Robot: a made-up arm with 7 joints. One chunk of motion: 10 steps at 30 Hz.
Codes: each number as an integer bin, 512 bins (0 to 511) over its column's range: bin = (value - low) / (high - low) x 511, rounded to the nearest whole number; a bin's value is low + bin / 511 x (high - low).
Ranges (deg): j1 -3.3..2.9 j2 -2.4..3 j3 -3.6..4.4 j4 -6.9..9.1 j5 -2.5..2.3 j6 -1.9..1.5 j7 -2..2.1
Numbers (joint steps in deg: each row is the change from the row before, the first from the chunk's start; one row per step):
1: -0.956 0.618 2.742 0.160 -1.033 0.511 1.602
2: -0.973 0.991 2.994 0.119 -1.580 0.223 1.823
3: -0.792 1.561 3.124 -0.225 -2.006 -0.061 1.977
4: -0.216 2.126 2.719 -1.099 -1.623 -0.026 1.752
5: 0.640 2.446 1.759 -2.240 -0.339 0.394 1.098
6: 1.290 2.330 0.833 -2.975 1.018 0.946 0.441
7: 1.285 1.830 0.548 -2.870 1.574 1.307 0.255
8: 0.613 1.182 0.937 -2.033 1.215 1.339 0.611
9: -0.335 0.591 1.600 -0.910 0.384 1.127 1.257
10: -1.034 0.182 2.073 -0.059 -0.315 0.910 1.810
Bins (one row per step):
1: 193 286 405 225 156 362 449
2: 192 321 421 224 98 319 476
3: 207 375 429 213 53 276 496
4: 254 428 404 185 93 282 468
5: 325 459 342 149 230 345 386
6: 378 448 283 125 375 428 304
7: 378 400 265 129 434 482 281
8: 323 339 290 155 395 487 325
9: 244 283 332 191 307 455 406
10: 187 244 362 218 233 422 475

